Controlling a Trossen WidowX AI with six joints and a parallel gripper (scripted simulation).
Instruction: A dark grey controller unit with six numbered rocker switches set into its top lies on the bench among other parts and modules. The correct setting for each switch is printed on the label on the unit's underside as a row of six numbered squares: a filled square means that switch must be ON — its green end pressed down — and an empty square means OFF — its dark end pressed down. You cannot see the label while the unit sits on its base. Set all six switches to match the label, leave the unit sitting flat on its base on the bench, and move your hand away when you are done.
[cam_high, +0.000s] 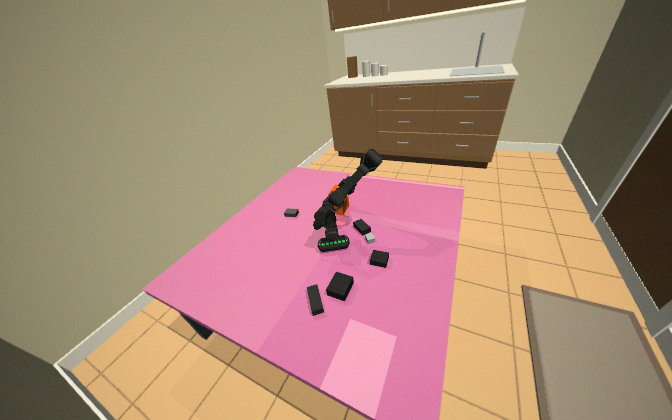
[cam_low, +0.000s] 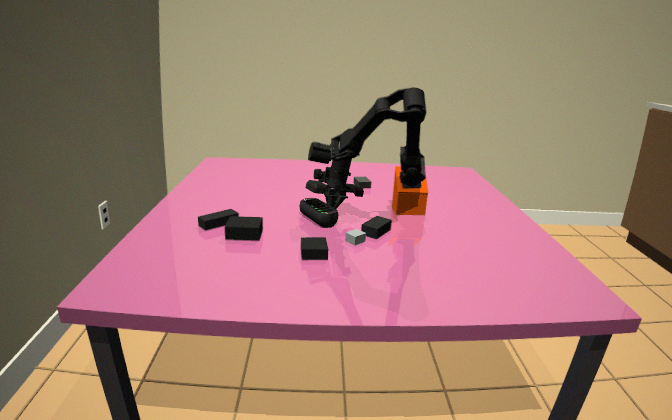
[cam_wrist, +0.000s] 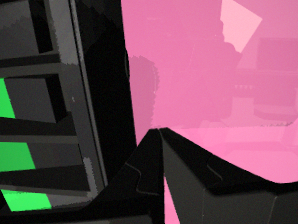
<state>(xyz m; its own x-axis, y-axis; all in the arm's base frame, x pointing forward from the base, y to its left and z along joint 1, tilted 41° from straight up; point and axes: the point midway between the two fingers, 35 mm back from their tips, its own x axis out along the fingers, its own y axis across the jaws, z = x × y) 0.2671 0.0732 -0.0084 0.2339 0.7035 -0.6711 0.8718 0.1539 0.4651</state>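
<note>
Now: gripper tip 18 cm to the right of the small grey cube and 5 cm past it. From my gripper tip the other things lie so: long dark bar 34 cm ahead, 5 cm to the left, 1 cm above.
</note>
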